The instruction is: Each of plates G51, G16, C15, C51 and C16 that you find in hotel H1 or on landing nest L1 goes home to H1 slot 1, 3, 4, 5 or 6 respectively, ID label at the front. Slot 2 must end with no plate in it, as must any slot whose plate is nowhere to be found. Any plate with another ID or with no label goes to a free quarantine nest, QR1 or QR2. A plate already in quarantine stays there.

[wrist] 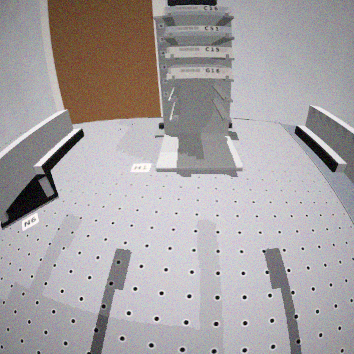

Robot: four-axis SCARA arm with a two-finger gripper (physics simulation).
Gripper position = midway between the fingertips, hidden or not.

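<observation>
The gripper (188, 111) is visible in the scene, and so is a pale plate (178, 70).
</observation>
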